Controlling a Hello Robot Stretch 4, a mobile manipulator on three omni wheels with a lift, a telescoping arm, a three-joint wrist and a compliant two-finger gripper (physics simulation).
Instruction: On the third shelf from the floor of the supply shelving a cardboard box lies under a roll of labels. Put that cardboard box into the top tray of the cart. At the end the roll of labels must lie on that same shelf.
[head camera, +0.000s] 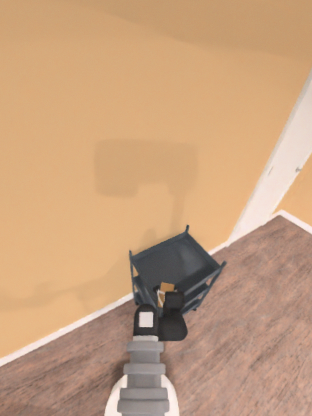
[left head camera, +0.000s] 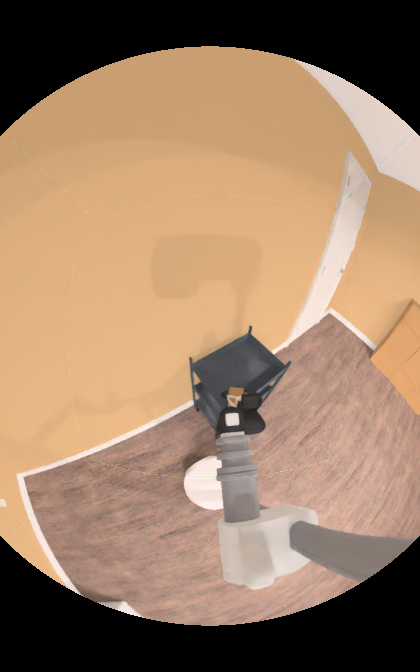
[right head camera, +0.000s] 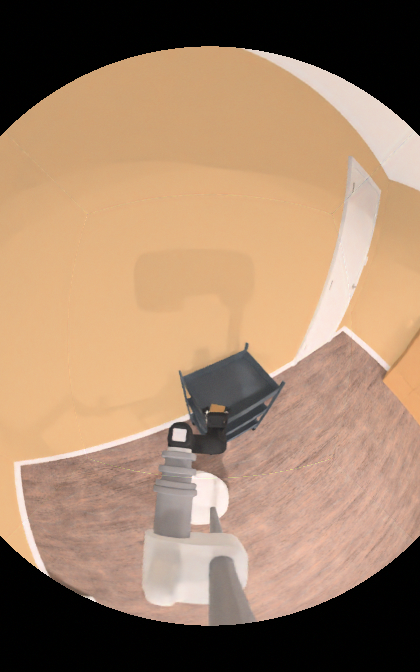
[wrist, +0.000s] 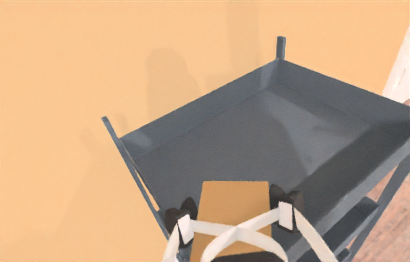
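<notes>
The cardboard box is orange-brown. My gripper is shut on it, with a black fingertip at each side in the wrist view. The box's near end is hidden by the gripper. The dark blue-grey cart's top tray lies ahead and below. The box overlaps its near left part in the wrist view; the exact height between them is unclear. The roll of labels and the supply shelving's third shelf do not show.
The cart's corner posts rise above the tray rim. An orange wall stands close behind the cart. A white door is to the right. Brown panels lean at the far right.
</notes>
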